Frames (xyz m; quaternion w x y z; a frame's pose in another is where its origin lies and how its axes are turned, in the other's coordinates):
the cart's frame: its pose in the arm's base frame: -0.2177 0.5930 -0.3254 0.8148 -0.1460 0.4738 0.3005
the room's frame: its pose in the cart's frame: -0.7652 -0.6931 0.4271 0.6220 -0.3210 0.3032 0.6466
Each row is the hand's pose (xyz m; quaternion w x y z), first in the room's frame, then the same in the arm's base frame.
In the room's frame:
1: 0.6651 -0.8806 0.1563 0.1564 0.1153 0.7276 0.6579
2: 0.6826 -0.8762 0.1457 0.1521 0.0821 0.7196 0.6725
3: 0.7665 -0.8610 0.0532 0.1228 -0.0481 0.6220 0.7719
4: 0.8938 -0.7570 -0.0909 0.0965 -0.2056 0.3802 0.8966
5: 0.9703 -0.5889 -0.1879 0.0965 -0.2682 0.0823 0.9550
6: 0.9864 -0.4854 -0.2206 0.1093 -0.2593 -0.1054 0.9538
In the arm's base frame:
1: -0.1017 0.5291 -0.4123 0.8983 0.2501 -0.3581 -0.0468
2: -0.1185 0.5186 -0.4189 0.9111 0.2391 -0.3295 -0.0640
3: -0.1934 0.4319 -0.4710 0.9615 0.1171 -0.2085 -0.1357
4: -0.3349 0.2657 -0.4824 0.9583 -0.1332 -0.0525 -0.2475
5: -0.4557 0.1153 -0.4031 0.8540 -0.4018 0.0273 -0.3292
6: -0.5037 0.0459 -0.3329 0.7490 -0.5547 0.0361 -0.3605

